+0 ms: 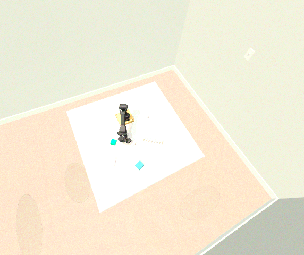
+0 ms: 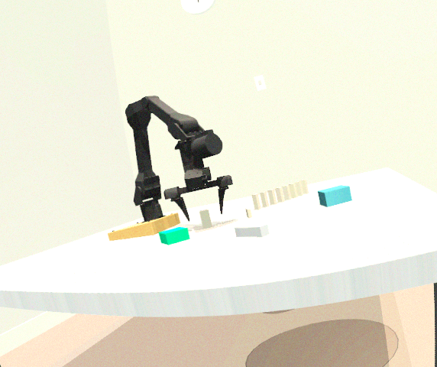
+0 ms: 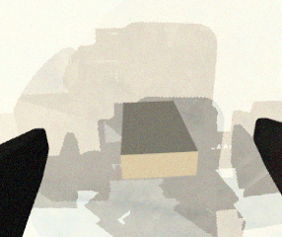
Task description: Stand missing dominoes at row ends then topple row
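My gripper tip is 2 cm past the green block, 14 cm to the left of it and 1 cm above it. Round my gripper tip: small grey piece: 23 cm behind, 38 cm to the left, 2 cm below; pale grey block: 21 cm ahead, 18 cm to the right, 2 cm below; cyan block: 35 cm ahead, 7 cm to the left, 1 cm below.
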